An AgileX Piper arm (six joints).
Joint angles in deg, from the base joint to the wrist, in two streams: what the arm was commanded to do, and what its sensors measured. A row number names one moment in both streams.
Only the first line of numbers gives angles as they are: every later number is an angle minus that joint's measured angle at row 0.
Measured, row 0:
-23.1, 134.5, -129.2, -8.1, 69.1, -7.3
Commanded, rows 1 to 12:
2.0, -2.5, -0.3, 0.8, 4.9, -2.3
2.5, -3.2, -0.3, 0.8, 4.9, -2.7
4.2, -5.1, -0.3, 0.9, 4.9, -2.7
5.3, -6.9, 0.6, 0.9, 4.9, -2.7
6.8, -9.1, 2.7, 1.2, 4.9, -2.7
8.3, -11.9, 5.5, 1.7, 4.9, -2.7
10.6, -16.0, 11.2, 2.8, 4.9, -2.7
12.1, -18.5, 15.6, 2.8, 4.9, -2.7
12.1, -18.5, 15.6, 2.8, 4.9, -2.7
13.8, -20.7, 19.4, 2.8, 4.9, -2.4
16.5, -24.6, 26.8, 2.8, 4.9, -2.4
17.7, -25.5, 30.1, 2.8, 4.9, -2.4
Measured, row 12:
16.4, -23.9, 26.2, 2.8, 0.5, -2.3
